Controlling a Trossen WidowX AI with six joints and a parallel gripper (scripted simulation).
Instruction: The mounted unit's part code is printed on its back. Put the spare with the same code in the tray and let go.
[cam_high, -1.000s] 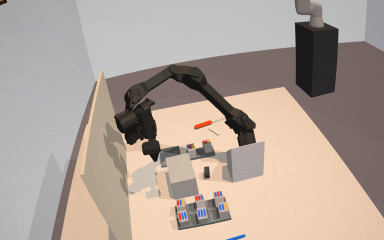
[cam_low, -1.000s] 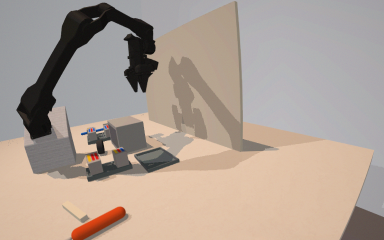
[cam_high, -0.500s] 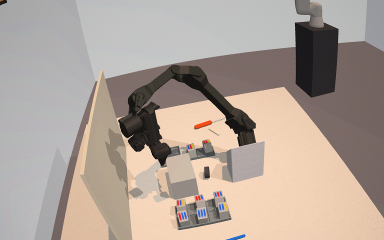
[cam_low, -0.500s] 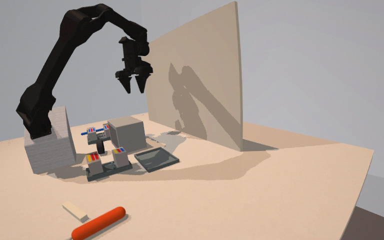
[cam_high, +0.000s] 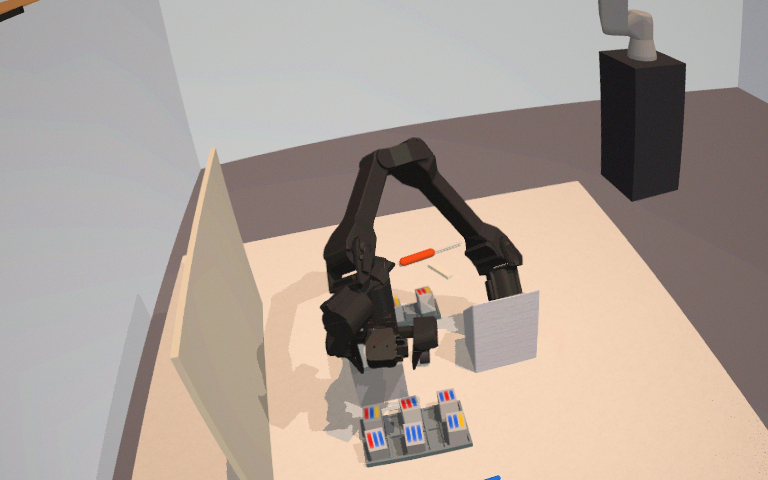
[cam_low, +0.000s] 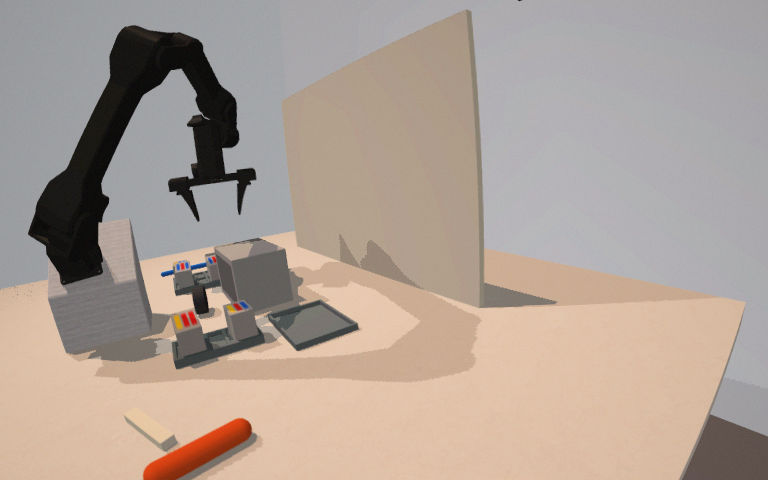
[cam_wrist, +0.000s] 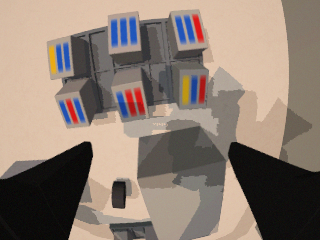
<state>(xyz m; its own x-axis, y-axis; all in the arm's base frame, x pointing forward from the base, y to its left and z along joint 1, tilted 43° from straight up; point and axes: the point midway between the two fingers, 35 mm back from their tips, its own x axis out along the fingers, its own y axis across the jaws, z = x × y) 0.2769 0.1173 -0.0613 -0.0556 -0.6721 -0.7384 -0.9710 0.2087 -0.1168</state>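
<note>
My gripper tip is 2 cm past the grey spare block, 1 cm to the right of it and 10 cm above it. From my gripper tip the other things lie so: blue rod 7 cm behind, 21 cm to the left, 14 cm below; then tall tan panel 27 cm ahead, 15 cm to the right, 7 cm above; then grey mounted unit 1 cm ahead, 13 cm to the right, 10 cm below.
</note>
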